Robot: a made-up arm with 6 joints.
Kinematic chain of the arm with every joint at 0, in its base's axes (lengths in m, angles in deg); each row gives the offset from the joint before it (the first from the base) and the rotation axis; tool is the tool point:
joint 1: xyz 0 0 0.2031 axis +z
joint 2: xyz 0 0 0 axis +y
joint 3: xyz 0 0 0.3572 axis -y
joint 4: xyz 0 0 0 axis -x
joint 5: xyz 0.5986 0 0 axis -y
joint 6: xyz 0 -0.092 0 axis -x
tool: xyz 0 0 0
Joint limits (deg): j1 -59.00..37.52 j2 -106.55..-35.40 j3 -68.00..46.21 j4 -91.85..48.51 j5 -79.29..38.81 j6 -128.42..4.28
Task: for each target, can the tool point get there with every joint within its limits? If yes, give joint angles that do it. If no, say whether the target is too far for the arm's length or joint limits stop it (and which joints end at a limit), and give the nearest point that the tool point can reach.
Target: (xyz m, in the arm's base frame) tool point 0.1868 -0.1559 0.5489
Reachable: yes | joints -17.97 -68.68 -46.07 -9.66 -68.83 -43.77
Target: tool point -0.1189 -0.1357 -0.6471
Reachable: no: joint limits stop it (at a limit: joint 1, joint 2, joint 3) | nearest point 0.1120 -0.2230 0.0959 | short by 0.783 m
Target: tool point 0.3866 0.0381 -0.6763
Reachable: no: joint limits stop it (at a limit: joint 2, joint 3) | nearest point 0.2466 0.0243 0.0942 | short by 0.783 m
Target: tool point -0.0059 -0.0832 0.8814
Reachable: yes | joints -18.72 -60.19 0.56 -28.71 28.69 -98.42
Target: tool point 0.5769 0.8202 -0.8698
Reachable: no: too far | nearest point 0.1948 0.1533 0.0943 | short by 1.233 m
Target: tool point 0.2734 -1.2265 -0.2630
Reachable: no: too far | nearest point 0.0857 -0.3213 0.2093 | short by 1.038 m
